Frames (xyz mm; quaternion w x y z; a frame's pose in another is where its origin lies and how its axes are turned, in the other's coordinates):
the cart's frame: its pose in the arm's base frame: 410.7 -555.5 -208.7 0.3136 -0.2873 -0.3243 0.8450
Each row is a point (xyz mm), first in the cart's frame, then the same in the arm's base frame.
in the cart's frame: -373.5 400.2 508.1
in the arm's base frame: 161.6 -1247.2 -77.4
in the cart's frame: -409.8 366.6 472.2
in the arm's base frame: 221.0 -1240.1 -65.1
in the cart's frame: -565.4 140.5 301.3
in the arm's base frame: 515.7 -1154.6 36.7
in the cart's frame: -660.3 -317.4 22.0
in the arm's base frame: 926.0 -848.3 222.5
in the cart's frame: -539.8 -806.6 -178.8
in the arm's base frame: 1155.6 -398.1 419.3
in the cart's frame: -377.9 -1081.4 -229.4
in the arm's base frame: 1181.5 -100.5 542.1
